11 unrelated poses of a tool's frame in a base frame.
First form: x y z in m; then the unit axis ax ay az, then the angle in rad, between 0 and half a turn.
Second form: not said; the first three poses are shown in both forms.
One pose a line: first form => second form
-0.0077 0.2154 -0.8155 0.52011 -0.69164 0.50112 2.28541 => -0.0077 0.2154 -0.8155 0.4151 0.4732 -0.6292 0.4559
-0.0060 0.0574 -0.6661 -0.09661 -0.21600 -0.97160 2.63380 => -0.0060 0.0574 -0.6661 0.2512 -0.0935 -0.2091 -0.9405
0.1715 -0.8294 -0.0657 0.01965 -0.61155 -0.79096 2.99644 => 0.1715 -0.8294 -0.0657 0.0725 0.0196 -0.6099 -0.7889
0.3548 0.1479 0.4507 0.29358 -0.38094 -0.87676 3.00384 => 0.3548 0.1479 0.4507 0.0688 0.2929 -0.3800 -0.8747
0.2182 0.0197 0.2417 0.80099 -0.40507 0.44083 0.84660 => 0.2182 0.0197 0.2417 0.9117 0.3290 -0.1664 0.1811
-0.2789 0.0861 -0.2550 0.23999 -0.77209 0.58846 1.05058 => -0.2789 0.0861 -0.2550 0.8652 0.1203 -0.3872 0.2951
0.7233 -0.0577 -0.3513 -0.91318 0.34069 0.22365 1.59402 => 0.7233 -0.0577 -0.3513 0.6988 -0.6532 0.2437 0.1600
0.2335 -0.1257 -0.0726 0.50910 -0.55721 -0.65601 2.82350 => 0.2335 -0.1257 -0.0726 0.1584 0.5027 -0.5502 -0.6477
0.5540 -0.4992 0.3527 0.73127 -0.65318 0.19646 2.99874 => 0.5540 -0.4992 0.3527 0.0714 0.7294 -0.6515 0.1960
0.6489 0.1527 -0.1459 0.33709 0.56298 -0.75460 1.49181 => 0.6489 0.1527 -0.1459 0.7345 0.2288 0.3821 -0.5121
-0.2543 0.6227 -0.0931 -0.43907 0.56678 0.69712 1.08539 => -0.2543 0.6227 -0.0931 0.8563 -0.2268 0.2927 0.3600
